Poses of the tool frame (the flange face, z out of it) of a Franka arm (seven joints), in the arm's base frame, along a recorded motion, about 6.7 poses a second.
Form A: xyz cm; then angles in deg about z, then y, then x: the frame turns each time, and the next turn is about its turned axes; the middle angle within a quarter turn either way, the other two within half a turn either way.
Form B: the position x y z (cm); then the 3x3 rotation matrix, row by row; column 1 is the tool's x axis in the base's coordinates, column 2 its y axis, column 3 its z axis. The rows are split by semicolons. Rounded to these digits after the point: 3 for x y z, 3 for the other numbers.
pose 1, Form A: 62.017 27.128 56.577 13.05 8.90 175.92
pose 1, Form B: 62.017 27.128 56.577; 0.962 0.236 -0.134; 0.223 -0.969 -0.104; -0.155 0.070 -0.985
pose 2, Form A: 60.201 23.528 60.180 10.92 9.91 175.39
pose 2, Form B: 60.201 23.528 60.180; 0.967 0.202 -0.153; 0.187 -0.976 -0.111; -0.172 0.079 -0.982
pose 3, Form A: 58.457 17.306 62.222 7.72 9.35 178.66
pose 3, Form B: 58.457 17.306 62.222; 0.978 0.138 -0.158; 0.133 -0.990 -0.045; -0.162 0.023 -0.986
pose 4, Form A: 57.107 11.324 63.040 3.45 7.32 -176.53
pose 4, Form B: 57.107 11.324 63.040; 0.990 0.052 -0.131; 0.060 -0.997 0.053; -0.127 -0.060 -0.990
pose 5, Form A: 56.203 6.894 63.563 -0.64 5.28 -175.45
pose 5, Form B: 56.203 6.894 63.563; 0.996 -0.018 -0.091; -0.011 -0.997 0.080; -0.092 -0.079 -0.993
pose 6, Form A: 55.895 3.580 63.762 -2.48 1.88 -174.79
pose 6, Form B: 55.895 3.580 63.762; 0.999 -0.046 -0.029; -0.043 -0.995 0.092; -0.033 -0.091 -0.995
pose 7, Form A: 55.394 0.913 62.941 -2.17 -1.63 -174.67
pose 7, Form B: 55.394 0.913 62.941; 0.999 -0.035 0.032; -0.038 -0.995 0.092; 0.028 -0.093 -0.995
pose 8, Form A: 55.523 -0.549 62.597 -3.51 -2.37 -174.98
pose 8, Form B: 55.523 -0.549 62.597; 0.997 -0.057 0.046; -0.061 -0.995 0.085; 0.041 -0.087 -0.995
